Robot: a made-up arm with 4 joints. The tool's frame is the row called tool.
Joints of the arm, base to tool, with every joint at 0 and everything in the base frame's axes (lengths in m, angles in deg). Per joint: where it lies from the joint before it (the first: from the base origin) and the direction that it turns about. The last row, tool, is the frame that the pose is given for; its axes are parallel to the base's.
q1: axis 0 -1 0 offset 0 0 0.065
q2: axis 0 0 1 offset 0.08 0.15 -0.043
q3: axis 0 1 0 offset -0.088 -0.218 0.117
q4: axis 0 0 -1 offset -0.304 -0.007 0.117
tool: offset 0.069 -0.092 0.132
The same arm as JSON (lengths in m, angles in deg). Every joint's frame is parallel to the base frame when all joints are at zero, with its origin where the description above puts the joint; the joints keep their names.
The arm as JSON. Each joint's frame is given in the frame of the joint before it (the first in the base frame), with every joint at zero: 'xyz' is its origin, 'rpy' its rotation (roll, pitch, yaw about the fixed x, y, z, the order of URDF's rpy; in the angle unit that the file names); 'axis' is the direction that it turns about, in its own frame. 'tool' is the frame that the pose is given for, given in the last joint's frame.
{
  "units": {
    "length": "m",
    "angle": "deg"
  },
  "joints": [
    {
      "name": "q1",
      "type": "revolute",
      "origin": {
        "xyz": [
          0.0,
          0.0,
          0.065
        ],
        "rpy": [
          0.0,
          0.0,
          0.0
        ]
      },
      "axis": "-y"
    },
    {
      "name": "q2",
      "type": "revolute",
      "origin": {
        "xyz": [
          0.08,
          0.15,
          -0.043
        ],
        "rpy": [
          0.0,
          0.0,
          0.0
        ]
      },
      "axis": "+z"
    },
    {
      "name": "q3",
      "type": "revolute",
      "origin": {
        "xyz": [
          -0.088,
          -0.218,
          0.117
        ],
        "rpy": [
          0.0,
          0.0,
          0.0
        ]
      },
      "axis": "+y"
    },
    {
      "name": "q4",
      "type": "revolute",
      "origin": {
        "xyz": [
          -0.304,
          -0.007,
          0.117
        ],
        "rpy": [
          0.0,
          0.0,
          0.0
        ]
      },
      "axis": "-z"
    }
  ],
  "tool": {
    "origin": {
      "xyz": [
        0.069,
        -0.092,
        0.132
      ],
      "rpy": [
        0.0,
        0.0,
        0.0
      ]
    }
  }
}

